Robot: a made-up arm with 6 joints.
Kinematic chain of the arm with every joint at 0, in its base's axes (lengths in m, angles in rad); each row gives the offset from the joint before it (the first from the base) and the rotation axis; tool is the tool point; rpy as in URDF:
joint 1: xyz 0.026 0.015 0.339 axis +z
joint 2: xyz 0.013 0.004 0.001 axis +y
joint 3: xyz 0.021 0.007 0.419 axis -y
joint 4: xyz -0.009 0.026 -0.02 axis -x
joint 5: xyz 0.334 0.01 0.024 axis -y
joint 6: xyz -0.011 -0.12 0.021 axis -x
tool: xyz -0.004 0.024 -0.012 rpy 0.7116 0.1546 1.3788
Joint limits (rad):
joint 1: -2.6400..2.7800
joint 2: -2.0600..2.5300
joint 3: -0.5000..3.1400
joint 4: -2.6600..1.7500
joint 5: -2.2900..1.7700
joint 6: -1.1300..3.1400
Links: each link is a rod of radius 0.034 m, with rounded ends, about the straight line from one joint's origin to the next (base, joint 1, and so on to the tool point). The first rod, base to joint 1, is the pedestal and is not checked.
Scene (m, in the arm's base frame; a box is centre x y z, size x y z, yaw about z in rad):
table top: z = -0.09
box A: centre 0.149 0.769 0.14 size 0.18 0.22 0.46 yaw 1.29
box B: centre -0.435 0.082 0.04 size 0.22 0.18 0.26 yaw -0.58
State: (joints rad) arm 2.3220 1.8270 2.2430 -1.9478 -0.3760 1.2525
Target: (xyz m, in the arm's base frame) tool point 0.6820 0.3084 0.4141
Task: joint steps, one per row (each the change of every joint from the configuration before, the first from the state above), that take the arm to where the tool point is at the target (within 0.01 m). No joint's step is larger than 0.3 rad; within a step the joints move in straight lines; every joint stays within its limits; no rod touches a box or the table.
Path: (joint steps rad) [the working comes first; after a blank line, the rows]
Joints at the target: 0.4001 1.7304 2.6375 -1.5935 -0.4175 1.2005
Straight joint move there: touches box A.

1: -0.2688 -0.0923 0.0456 0.0248 0.0193 -0.0208
2: -0.2688 -0.0922 0.0456 0.0248 0.0193 -0.0208
3: -0.2687 -0.0923 0.0456 0.0249 0.0192 -0.0207
4: -0.2789 0.0451 0.0644 0.0699 -0.0248 0.0025
5: -0.2789 0.0450 0.0644 0.0700 -0.0248 0.0026
6: -0.2789 0.0451 0.0644 0.0699 -0.0248 0.0026
7: -0.2789 0.0450 0.0645 0.0700 -0.0249 0.0026

